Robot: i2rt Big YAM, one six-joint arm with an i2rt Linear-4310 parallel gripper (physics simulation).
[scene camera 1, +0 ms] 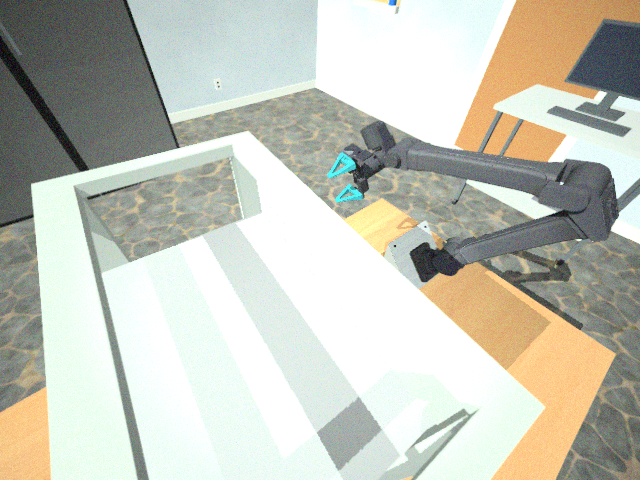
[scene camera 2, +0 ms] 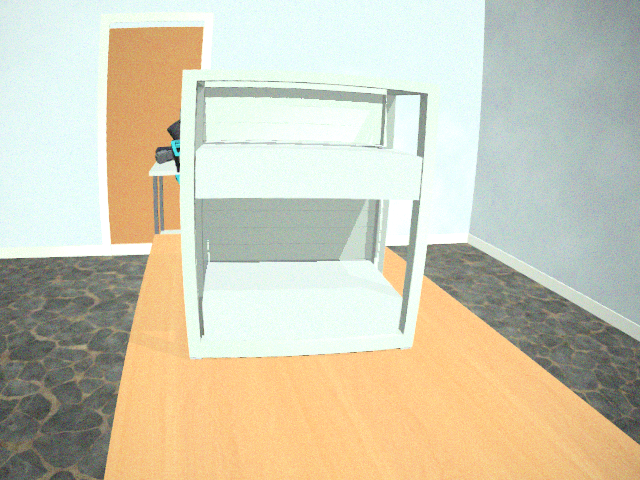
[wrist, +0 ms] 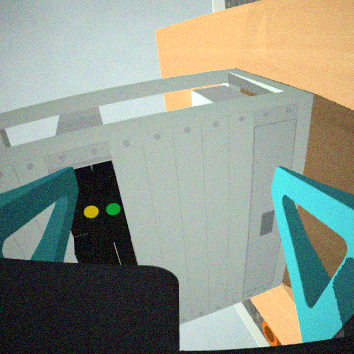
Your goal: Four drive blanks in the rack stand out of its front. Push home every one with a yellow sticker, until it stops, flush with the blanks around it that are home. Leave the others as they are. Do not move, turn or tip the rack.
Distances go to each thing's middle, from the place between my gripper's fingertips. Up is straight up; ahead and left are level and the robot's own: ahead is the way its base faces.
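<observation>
The pale rack point(scene camera 1: 284, 338) is 3 cm below my hand, and it is also 29 cm to the left of my hand and 39 cm ahead of it.
</observation>
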